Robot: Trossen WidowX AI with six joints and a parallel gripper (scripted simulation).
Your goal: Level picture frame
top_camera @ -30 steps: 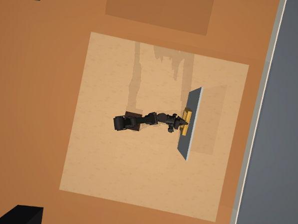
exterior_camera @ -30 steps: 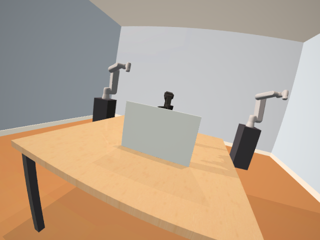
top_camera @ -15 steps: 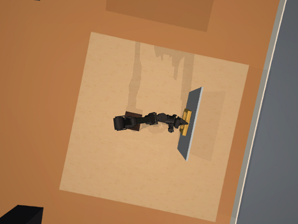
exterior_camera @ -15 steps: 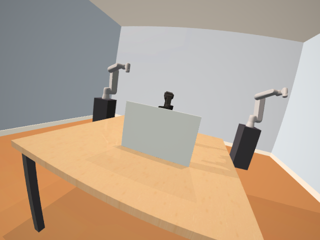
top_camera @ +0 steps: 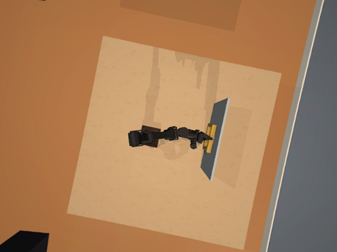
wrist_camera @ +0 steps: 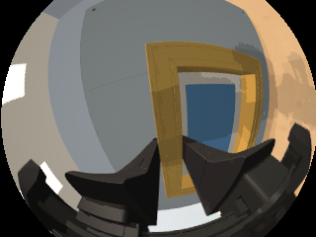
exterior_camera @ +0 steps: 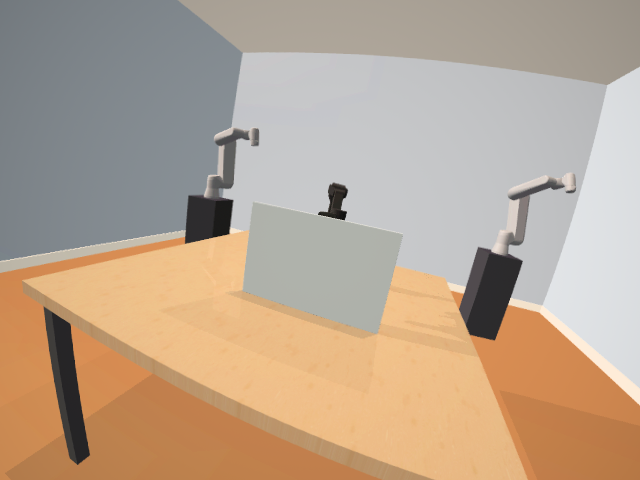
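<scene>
Right now the picture frame is 50 mm below my gripper tip. From my gripper tip the other things lie so: grey wall panel (60 mm below, 10 mm to the left, 10 mm ahead).
</scene>
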